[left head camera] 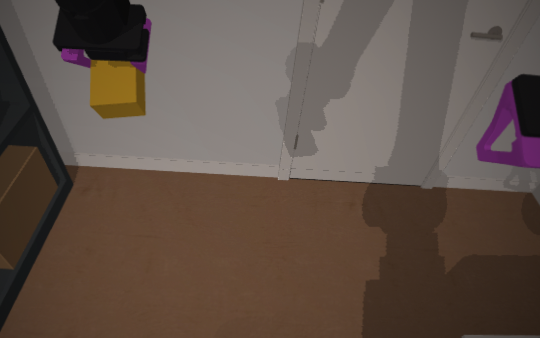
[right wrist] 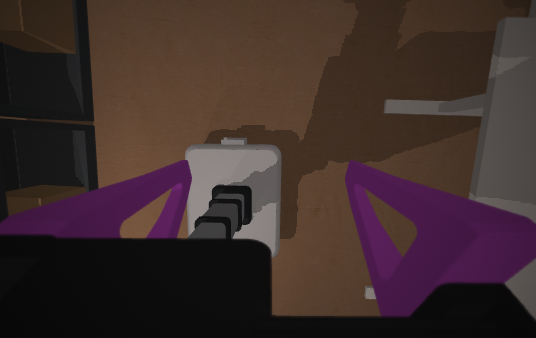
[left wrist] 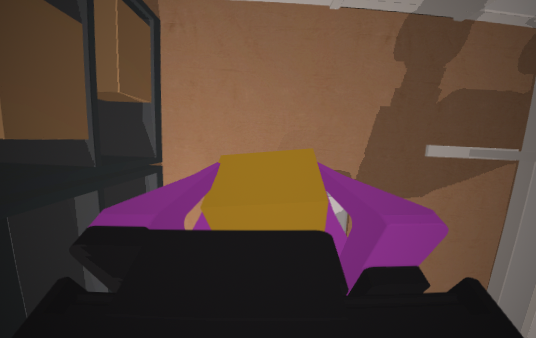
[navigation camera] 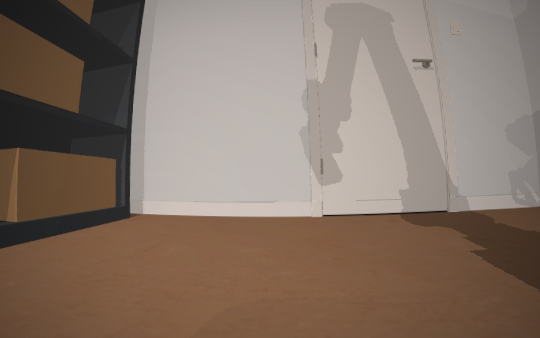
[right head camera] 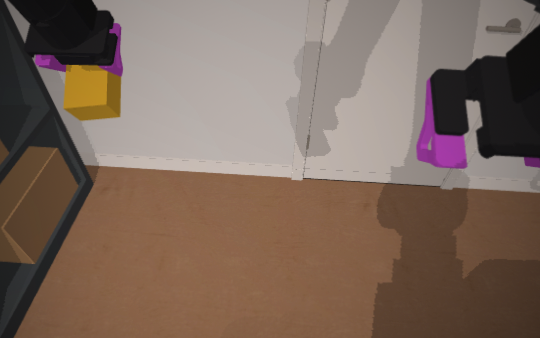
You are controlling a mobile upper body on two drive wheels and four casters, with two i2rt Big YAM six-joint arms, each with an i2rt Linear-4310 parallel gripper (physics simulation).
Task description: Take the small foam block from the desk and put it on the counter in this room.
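Frame: origin at the left arm's base, x ahead, y left, z up, level; centimetres.
Where they show: left gripper, fingertip midpoint: (left head camera: 123,68) (left wrist: 267,169) (right head camera: 101,72); right gripper, fingertip midpoint: (left head camera: 526,156) (right wrist: 268,169) (right head camera: 472,155).
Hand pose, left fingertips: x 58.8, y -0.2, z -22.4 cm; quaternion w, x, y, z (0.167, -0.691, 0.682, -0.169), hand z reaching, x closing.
After its pixels a point has its place.
The small foam block, a yellow block (left head camera: 114,87) @(x 52.1, y -0.9, z -21.2 cm) (right head camera: 85,89) @(x 52.3, y -0.7, z -21.1 cm) (left wrist: 267,185) @(x 58.5, y -0.1, z -19.1 cm), is held off the floor between the purple fingers of my left gripper (left head camera: 112,64) @(x 58.8, y -0.2, z -22.4 cm) (right head camera: 90,68) @(x 58.8, y -0.2, z -22.4 cm) (left wrist: 267,169) @(x 58.8, y -0.2, z -22.4 cm), which is shut on it. Its lower part sticks out below the fingers in both head camera views. My right gripper (right head camera: 492,162) @(x 33.7, y -44.6, z -13.7 cm) (right wrist: 268,169) @(x 33.7, y -44.6, z -13.7 cm) is open, with its fingers wide apart and no object between them; in the left head camera view part of it shows at the right edge. No desk or counter can be made out for certain.
A dark shelf unit (left head camera: 41,235) @(x 102.0, y 69.9, z -135.9 cm) (right head camera: 56,240) @(x 97.3, y 70.3, z -135.6 cm) (left wrist: 156,75) @(x 101.0, y 69.9, z -135.5 cm) (right wrist: 85,75) @(x 72.7, y 71.4, z -136.9 cm) (navigation camera: 65,225) @(x 99.6, y 70.2, z -137.6 cm) with brown boxes (navigation camera: 65,185) @(x 101.1, y 72.2, z -120.5 cm) stands at the left. A closed door (navigation camera: 350,175) @(x 145.5, y -62.0, z -117.6 cm) is ahead in the wall. Pale furniture (right wrist: 505,125) with a low bar (right wrist: 410,106) stands at the right.
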